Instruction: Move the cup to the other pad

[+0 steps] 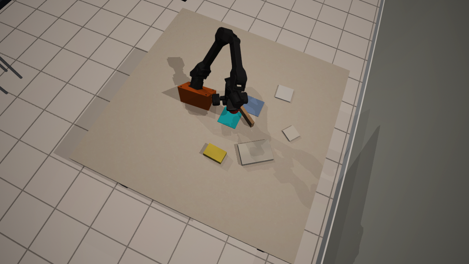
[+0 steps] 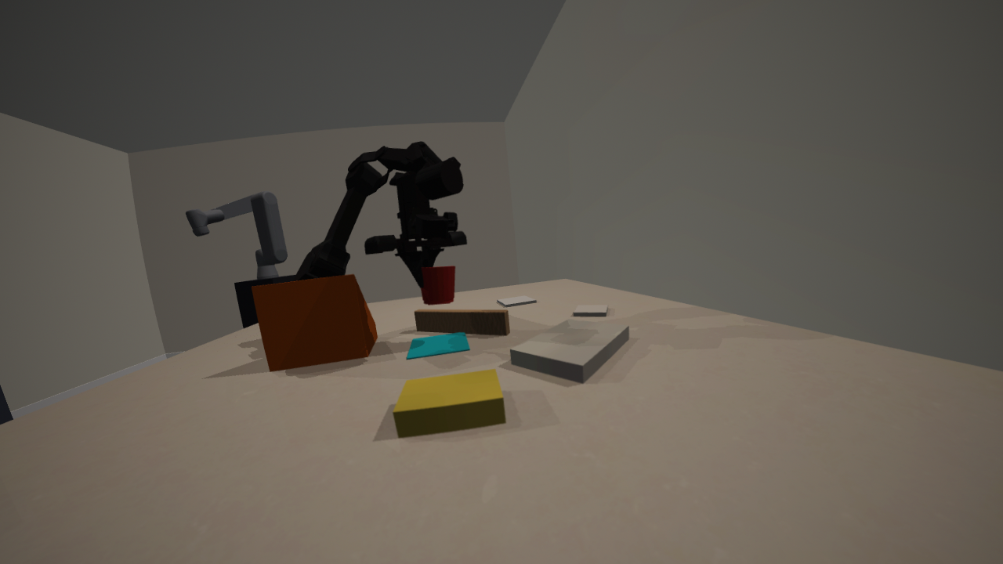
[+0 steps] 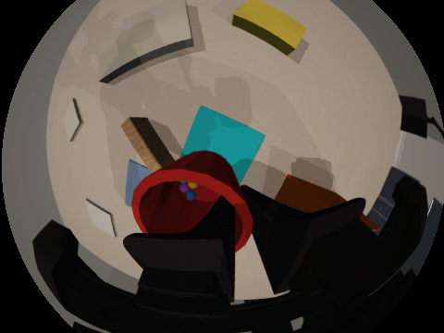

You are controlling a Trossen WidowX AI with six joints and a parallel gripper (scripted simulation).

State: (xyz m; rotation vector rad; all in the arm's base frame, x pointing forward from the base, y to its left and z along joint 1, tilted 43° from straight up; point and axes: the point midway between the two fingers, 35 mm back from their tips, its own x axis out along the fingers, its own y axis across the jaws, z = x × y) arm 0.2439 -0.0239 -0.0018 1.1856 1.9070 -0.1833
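Now: gripper tip 10 mm short of the teal pad and 130 mm above it. From my gripper tip the other things lie so: wooden bar: 50 mm ahead, 70 mm to the left, 100 mm below; then red cup: 20 mm ahead, 20 mm to the left; then blue-grey pad: 90 mm ahead, 150 mm to the left, 130 mm below.
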